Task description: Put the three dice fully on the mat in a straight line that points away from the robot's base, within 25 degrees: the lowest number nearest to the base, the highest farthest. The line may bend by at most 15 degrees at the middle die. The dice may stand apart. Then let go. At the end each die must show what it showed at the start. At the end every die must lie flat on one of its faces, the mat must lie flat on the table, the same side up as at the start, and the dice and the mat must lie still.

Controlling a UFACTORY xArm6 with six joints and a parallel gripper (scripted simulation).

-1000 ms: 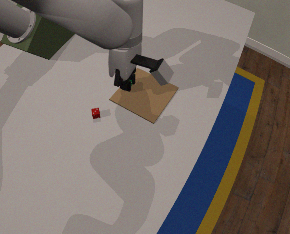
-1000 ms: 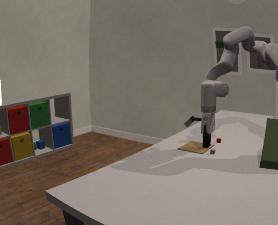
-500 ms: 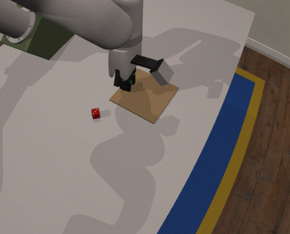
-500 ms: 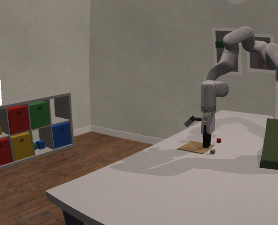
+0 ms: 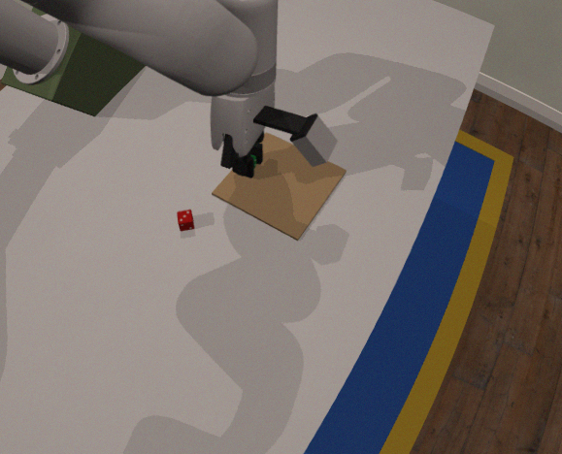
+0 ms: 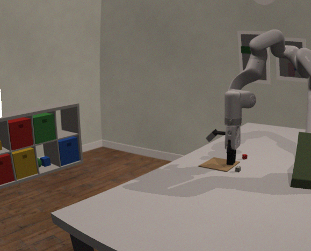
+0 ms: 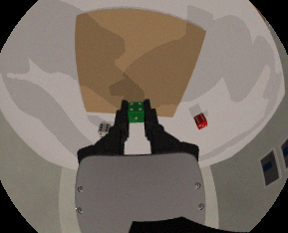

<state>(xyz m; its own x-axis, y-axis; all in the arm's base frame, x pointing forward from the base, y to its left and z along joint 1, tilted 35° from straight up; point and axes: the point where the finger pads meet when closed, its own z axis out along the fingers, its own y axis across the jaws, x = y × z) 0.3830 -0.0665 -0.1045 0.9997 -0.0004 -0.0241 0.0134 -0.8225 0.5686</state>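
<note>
My hand is 10 mm above the green die. From my hand the other things lie so: red die (30 mm behind, 120 mm to the right, 20 mm below); then tan mat (50 mm ahead, 30 mm below); then white die (50 mm behind, 60 mm to the left, 20 mm below).
</note>
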